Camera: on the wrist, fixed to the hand. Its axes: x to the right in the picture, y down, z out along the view.
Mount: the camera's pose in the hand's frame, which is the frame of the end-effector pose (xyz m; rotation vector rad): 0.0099 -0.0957 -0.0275 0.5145 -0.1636 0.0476
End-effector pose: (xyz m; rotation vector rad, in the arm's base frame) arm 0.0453 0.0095 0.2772 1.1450 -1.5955 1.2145
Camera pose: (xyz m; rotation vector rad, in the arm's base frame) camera 0.1369 0.0224 0.3154 1.5658 -1.4721 1.6581
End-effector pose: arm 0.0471 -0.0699 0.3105 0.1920 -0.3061 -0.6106
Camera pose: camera 0.0131 -0.1502 0.2615 0.6289 -0.6229 -0.4917
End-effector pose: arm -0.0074 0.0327 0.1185 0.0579 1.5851 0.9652
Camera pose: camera 0.0112 -0.0393 0.0515 0.5204 1.6472 0.5513
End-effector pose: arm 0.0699 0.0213 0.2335 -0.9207 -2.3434 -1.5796
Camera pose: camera 0.0017 -0.0229 0.1751 -0.9915 -2.6205 -0.8342
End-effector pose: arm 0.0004 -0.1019 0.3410 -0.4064 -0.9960 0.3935
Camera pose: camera 0.0416 -0.1831 0.3826 0.0688 -1.0024 0.7131
